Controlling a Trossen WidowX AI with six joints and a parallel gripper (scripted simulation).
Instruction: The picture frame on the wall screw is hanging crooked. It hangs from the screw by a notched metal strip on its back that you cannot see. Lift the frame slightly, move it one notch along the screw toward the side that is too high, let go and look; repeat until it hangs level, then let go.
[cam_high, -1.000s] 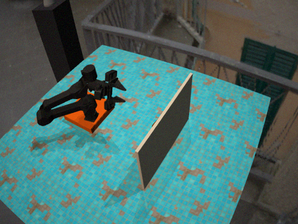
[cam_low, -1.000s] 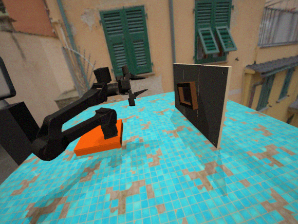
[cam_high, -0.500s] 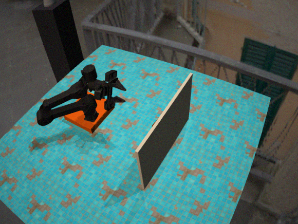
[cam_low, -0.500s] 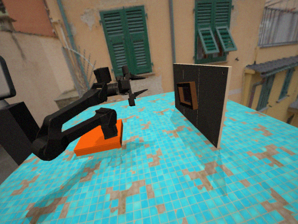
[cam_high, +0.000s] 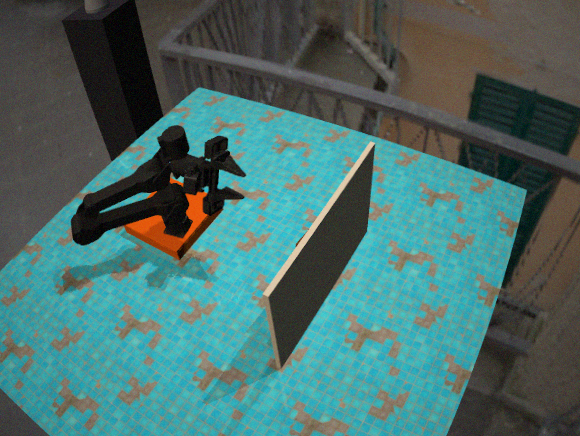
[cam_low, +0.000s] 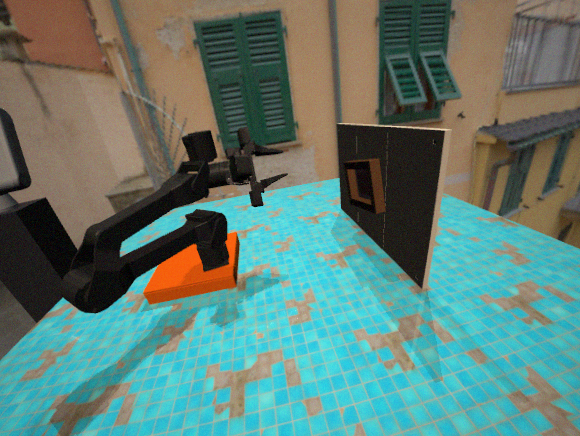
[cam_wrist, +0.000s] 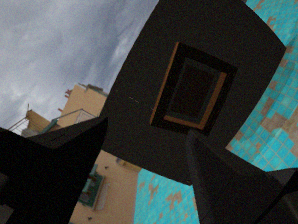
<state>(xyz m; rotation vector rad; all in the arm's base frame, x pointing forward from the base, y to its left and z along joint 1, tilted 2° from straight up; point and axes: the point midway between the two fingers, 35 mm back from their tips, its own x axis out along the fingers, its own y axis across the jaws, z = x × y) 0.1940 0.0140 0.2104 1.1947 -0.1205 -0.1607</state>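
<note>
Now: gripper tip 200 mm short of the brown picture frame, 50 mm to the left of it and 90 mm above it. From my gripper tip the other things lie so: wall panel 210 mm ahead, 60 mm to the right, 100 mm below.
</note>
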